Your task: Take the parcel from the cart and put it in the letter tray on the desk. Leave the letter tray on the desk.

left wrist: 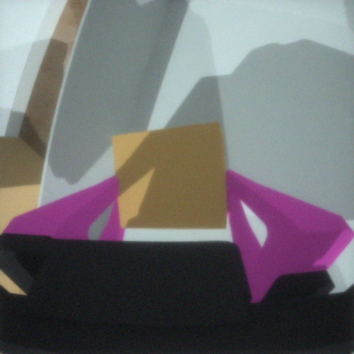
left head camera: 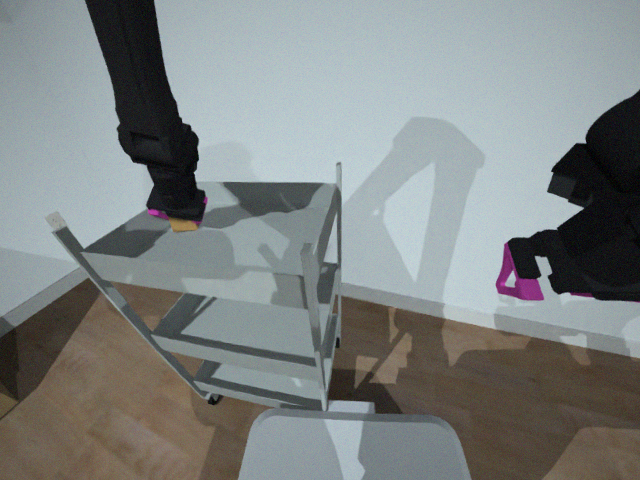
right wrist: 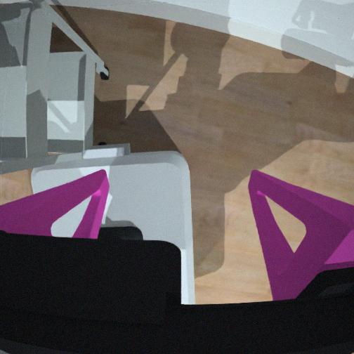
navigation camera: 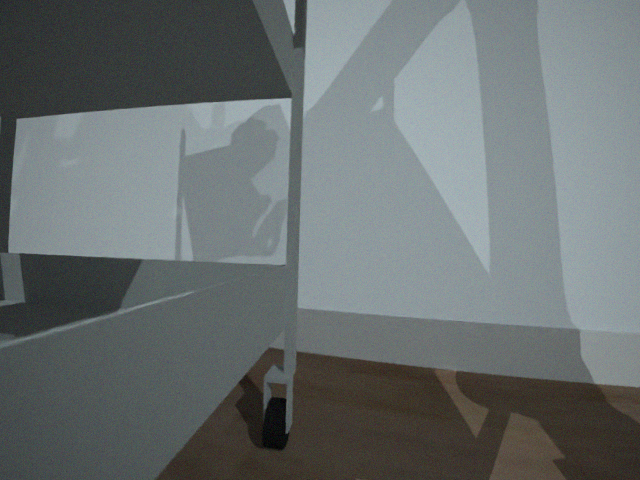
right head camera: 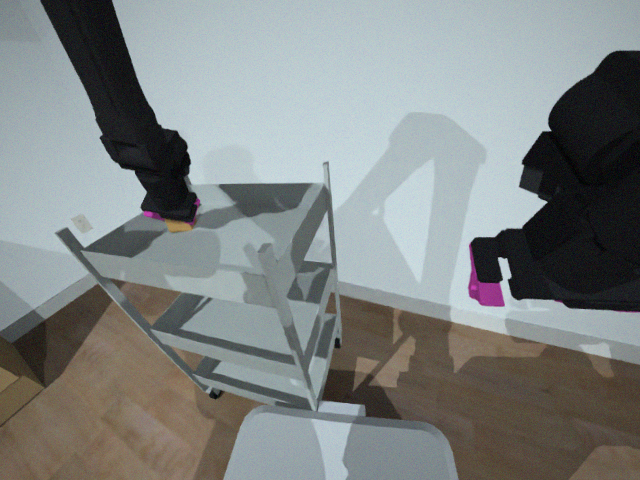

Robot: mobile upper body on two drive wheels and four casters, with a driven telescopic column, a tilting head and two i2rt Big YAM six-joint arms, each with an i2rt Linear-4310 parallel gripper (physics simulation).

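Frame: origin at the left arm's base, x ahead, y left, z up, level; millimetres.
Seen in the pictures: left gripper, fingertip midpoint: (left head camera: 184, 220) (right head camera: 180, 221); right gripper, fingertip midpoint: (left head camera: 533, 289) (right head camera: 511, 293).
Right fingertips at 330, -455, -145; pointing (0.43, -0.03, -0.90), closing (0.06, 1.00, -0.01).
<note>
A point is followed by its place in that frame, as x, y, z.
The parcel (left head camera: 184, 224) {551, 179, -172} (right head camera: 179, 226) {550, 180, -176} (left wrist: 175, 180) is a small orange-brown box at the top tray of the grey cart (left head camera: 180, 276) {360, 64, -155} (right head camera: 175, 279) {357, 41, -163}, toward its left part. My left gripper (left wrist: 177, 178) points down at it and is shut on it, with a magenta finger against each side in the left wrist view. I cannot tell whether the parcel touches the tray floor. My right gripper (right wrist: 178, 177) is open with nothing between its fingers, off to the right of the cart. The desk and the letter tray do not show in these views.
The cart's upright posts (left head camera: 310, 289) {324, -154, -138} (navigation camera: 294, 206) {651, -194, -590} rise at its corners. My own grey base (left head camera: 356, 444) {249, -233, -596} (right head camera: 341, 444) {253, -231, -596} stands close in front of the cart. A white wall (left head camera: 289, 77) {987, -37, 111} is behind it. A brown box (right head camera: 15, 382) stands on the floor at the far left.
</note>
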